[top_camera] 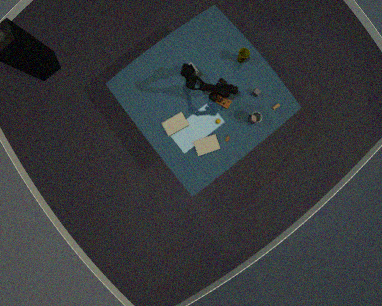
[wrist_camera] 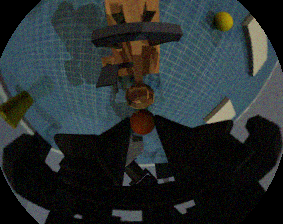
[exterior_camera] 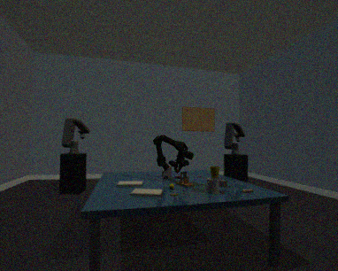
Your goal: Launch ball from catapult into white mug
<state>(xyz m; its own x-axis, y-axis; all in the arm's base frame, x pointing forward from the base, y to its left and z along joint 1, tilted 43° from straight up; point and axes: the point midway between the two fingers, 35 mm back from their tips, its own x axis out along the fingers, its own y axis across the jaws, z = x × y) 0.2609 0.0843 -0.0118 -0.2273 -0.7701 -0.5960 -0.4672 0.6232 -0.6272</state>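
Now: gripper tip 60 mm short of the orange catapult, 50 mm above it and 40 mm to the right of it. Also, from my gripper tip: grey cube: 350 mm to the left, 170 mm ahead, 70 mm below; then yellow ball: 220 mm ahead, 80 mm to the right, 80 mm below; then orange ball: 10 mm above.
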